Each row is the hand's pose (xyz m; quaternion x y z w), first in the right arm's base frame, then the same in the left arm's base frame.
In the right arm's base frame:
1: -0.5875 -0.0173 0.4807 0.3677 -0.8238 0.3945 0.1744
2: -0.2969 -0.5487 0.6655 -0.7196 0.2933 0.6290 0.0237
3: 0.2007 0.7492 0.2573 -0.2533 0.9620 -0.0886 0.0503
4: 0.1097 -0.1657 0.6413 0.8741 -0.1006 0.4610 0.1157
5: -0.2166 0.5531 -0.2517 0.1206 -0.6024 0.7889 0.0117
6: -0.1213 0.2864 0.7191 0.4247 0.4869 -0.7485 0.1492
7: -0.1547 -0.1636 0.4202 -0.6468 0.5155 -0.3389 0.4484
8: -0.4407 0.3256 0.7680 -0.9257 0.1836 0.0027 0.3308
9: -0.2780 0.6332 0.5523 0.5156 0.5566 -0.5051 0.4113
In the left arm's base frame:
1: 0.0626 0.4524 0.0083 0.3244 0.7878 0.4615 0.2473
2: 0.0095 0.5463 -0.6157 -0.2319 0.0144 0.1760 0.9566
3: 0.3849 -0.6096 0.1728 0.5052 0.4789 0.5679 0.4393
4: 0.0891 -0.0045 -0.5614 -0.1578 0.8715 -0.2666 0.3801
5: 0.7978 -0.1062 0.3915 -0.5162 -0.8244 -0.1670 0.1616
6: -0.0887 -0.1246 -0.0948 -0.7245 -0.4173 -0.1719 0.5209
7: 0.2395 0.2222 -0.3497 0.5081 0.6177 -0.1650 0.5771
8: -0.2161 0.0884 0.1158 0.0564 0.4546 -0.3217 0.8287
9: -0.0016 -0.2056 0.3034 -0.9071 -0.1344 -0.1823 0.3548

